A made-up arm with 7 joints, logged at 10 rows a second.
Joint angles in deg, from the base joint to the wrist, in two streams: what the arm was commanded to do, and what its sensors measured. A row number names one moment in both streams.
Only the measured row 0 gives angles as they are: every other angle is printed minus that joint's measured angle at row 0.
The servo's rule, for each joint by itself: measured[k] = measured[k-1] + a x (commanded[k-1-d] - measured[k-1]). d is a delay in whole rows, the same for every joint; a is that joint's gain. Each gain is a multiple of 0.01, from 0.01 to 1. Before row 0 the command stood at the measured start. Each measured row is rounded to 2 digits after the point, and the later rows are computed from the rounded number. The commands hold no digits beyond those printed.
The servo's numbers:
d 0
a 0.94 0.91 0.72 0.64 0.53 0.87 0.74
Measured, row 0:
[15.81 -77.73 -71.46 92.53 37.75 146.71 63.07]
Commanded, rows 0 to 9:
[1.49 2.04 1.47 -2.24 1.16 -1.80 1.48]
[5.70 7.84 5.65 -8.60 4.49 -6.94 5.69]
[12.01 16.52 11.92 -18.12 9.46 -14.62 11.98]
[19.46 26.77 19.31 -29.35 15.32 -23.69 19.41]
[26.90 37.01 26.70 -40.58 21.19 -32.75 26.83]
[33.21 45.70 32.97 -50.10 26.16 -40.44 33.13]
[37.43 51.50 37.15 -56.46 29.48 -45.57 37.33]
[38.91 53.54 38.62 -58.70 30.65 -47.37 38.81]
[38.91 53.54 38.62 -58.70 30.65 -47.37 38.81]
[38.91 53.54 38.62 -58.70 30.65 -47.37 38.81]
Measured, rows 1 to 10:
[1.40 1.86 1.06 -1.43 0.61 -1.57 1.10]
[5.44 7.30 4.36 -6.02 2.67 -6.24 4.50]
[11.62 15.69 9.80 -13.76 6.27 -13.53 10.04]
[18.99 25.77 16.65 -23.74 11.07 -22.37 16.97]
[26.43 36.00 23.89 -34.52 16.43 -31.40 24.27]
[32.80 44.83 30.43 -44.49 21.59 -39.26 30.83]
[37.15 50.90 35.27 -52.15 25.77 -44.75 35.64]
[38.80 53.30 37.68 -56.34 28.36 -47.03 37.99]
[38.90 53.52 38.36 -57.85 29.57 -47.33 38.60]
[38.91 53.54 38.55 -58.39 30.14 -47.36 38.76]

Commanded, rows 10 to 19:
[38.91 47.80 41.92 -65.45 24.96 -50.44 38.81]
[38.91 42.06 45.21 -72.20 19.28 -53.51 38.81]
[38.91 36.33 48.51 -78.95 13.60 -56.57 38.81]
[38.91 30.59 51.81 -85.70 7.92 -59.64 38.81]
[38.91 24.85 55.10 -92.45 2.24 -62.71 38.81]
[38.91 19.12 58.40 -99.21 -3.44 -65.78 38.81]
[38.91 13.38 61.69 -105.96 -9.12 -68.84 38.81]
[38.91 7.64 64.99 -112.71 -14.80 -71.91 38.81]
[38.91 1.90 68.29 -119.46 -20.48 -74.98 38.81]
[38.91 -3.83 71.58 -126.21 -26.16 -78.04 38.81]
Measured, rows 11 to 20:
[38.91 48.32 40.98 -62.91 27.39 -50.04 38.80]
[38.91 42.62 44.03 -68.86 23.09 -53.06 38.81]
[38.91 36.90 47.26 -75.32 18.06 -56.11 38.81]
[38.91 31.16 50.54 -81.96 12.69 -59.18 38.81]
[38.91 25.42 53.82 -88.67 7.15 -62.25 38.81]
[38.91 19.69 57.12 -95.42 1.54 -65.32 38.81]
[38.91 13.95 60.41 -102.17 -4.11 -68.38 38.81]
[38.91 8.21 63.71 -108.92 -9.78 -71.45 38.81]
[38.91 2.47 67.01 -115.67 -15.45 -74.52 38.81]
[38.91 -3.26 70.30 -122.42 -21.13 -77.58 38.81]

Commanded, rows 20 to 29:
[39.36 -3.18 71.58 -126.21 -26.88 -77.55 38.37]
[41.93 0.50 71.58 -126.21 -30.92 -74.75 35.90]
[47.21 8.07 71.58 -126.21 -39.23 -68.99 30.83]
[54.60 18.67 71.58 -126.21 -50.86 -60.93 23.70]
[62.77 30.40 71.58 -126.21 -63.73 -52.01 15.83]
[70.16 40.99 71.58 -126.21 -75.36 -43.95 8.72]
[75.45 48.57 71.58 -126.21 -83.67 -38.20 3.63]
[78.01 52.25 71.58 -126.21 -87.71 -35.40 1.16]
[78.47 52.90 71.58 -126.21 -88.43 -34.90 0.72]
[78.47 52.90 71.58 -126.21 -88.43 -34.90 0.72]
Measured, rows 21 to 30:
[39.33 -3.19 71.22 -124.85 -24.18 -77.55 38.48]
[41.77 0.17 71.48 -125.72 -27.75 -75.11 36.57]
[46.88 7.36 71.55 -126.03 -33.83 -69.79 32.32]
[54.14 17.65 71.57 -126.15 -42.86 -62.08 25.94]
[62.25 29.25 71.58 -126.19 -53.92 -53.32 18.46]
[69.69 39.93 71.58 -126.20 -65.28 -45.17 11.25]
[75.10 47.79 71.58 -126.21 -75.03 -39.11 5.61]
[77.84 51.85 71.58 -126.21 -81.75 -35.88 2.32]
[78.43 52.81 71.58 -126.21 -85.29 -35.03 1.14]
[78.47 52.89 71.58 -126.21 -86.95 -34.92 0.83]

